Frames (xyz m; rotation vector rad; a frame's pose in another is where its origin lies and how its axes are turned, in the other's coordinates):
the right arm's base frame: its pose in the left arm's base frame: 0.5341 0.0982 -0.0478 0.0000 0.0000 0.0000
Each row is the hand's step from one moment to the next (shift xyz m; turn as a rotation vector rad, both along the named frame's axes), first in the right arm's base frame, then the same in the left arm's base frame.
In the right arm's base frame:
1: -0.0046 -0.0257 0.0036 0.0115 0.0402 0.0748
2: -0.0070 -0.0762 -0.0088 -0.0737 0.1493 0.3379
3: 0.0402 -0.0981 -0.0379 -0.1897 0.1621 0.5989
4: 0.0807 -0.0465 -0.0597 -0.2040 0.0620 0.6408
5: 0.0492 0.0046 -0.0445 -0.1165 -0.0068 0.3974
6: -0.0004 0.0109 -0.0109 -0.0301 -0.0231 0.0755
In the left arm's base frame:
1: -0.0046 -0.0257 0.0036 0.0115 0.0402 0.0748
2: -0.0070 -0.0762 -0.0088 -0.0737 0.1493 0.3379
3: 0.0402 -0.0981 -0.0379 -0.1897 0.1621 0.5989
4: 0.0807 -0.0465 -0.0597 -0.2040 0.0620 0.6408
5: 0.0492 0.0046 -0.0445 -0.1165 -0.0068 0.3974
6: -0.0004 0.0109 -0.0109 -0.0301 -0.0231 0.0755

